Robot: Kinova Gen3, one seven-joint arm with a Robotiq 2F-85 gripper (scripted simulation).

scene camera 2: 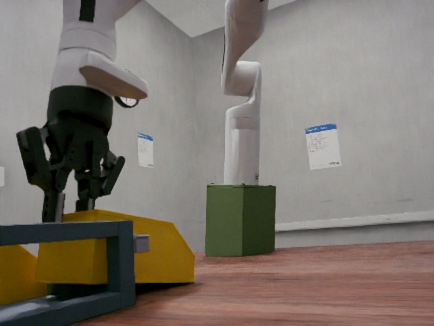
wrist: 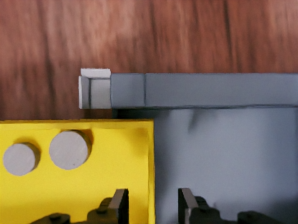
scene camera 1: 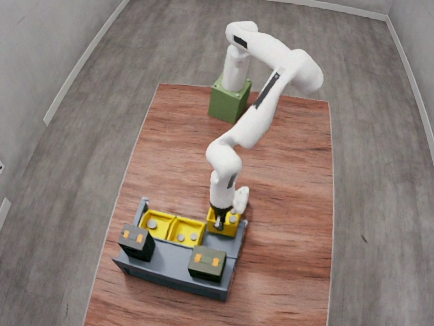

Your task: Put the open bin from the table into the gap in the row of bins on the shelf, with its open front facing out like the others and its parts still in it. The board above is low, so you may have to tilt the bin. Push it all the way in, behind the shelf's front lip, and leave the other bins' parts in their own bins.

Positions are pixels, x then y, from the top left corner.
Scene:
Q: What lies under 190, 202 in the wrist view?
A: My gripper.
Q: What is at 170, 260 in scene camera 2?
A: A yellow bin.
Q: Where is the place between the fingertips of my gripper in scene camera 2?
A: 67, 230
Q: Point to a yellow bin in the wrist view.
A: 122, 156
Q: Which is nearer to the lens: the grey shelf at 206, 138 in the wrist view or the grey disc part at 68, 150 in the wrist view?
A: The grey disc part.

